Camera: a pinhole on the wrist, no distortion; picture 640 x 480 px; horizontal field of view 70.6 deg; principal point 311.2 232.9 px. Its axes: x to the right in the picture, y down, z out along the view. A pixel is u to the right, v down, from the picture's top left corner.
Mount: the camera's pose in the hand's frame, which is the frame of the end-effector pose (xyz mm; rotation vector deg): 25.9 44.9 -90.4 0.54 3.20 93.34
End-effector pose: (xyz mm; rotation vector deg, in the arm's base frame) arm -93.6 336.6 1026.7 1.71 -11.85 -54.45
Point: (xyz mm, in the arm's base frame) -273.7 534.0 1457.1
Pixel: 288 432
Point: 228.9 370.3 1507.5
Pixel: 540 57
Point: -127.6 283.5 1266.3
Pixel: 191 207
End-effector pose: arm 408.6 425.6 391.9 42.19 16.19 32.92
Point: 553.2 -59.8 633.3
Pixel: 134 421
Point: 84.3 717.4 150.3
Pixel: behind the camera
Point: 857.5 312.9 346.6
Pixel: outside the picture
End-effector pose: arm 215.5 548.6 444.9 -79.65 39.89 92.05
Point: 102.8 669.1 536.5
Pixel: 285 399
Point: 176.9 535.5 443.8
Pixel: 284 387
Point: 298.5 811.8 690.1
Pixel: outside the picture
